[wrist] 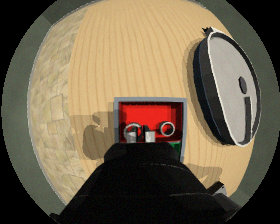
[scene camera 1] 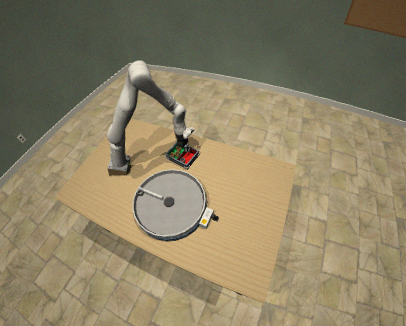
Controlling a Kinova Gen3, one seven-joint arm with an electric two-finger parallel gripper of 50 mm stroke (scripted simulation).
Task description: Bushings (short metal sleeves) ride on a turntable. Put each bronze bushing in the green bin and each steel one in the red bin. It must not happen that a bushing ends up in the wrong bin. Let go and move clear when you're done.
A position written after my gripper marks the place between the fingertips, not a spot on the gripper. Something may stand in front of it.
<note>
In view: my gripper [wrist: 140, 130] and a grey turntable [wrist: 228, 64].
</note>
